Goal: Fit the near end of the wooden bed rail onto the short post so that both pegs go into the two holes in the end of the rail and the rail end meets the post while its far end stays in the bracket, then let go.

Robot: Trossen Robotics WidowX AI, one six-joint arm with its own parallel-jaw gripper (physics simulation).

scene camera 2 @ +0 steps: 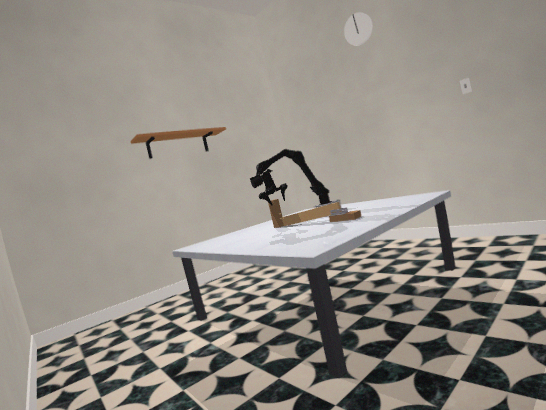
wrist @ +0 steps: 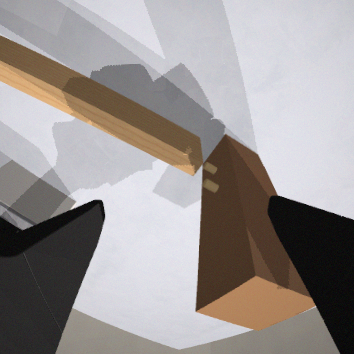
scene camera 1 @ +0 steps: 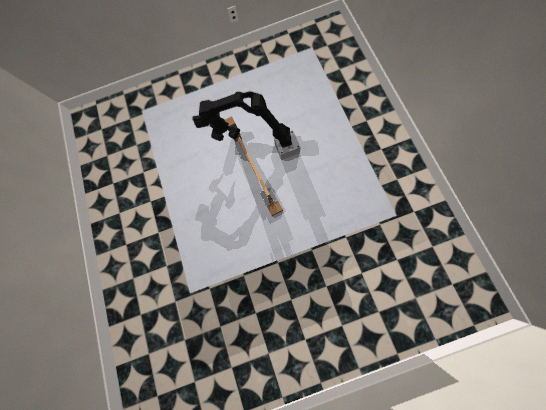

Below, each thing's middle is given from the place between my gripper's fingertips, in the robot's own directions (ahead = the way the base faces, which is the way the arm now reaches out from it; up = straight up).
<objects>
The wooden bed rail (wrist: 37, 75) lies 5 cm behind my hand, 20 cm to the left of it and 10 cm below it.
</objects>
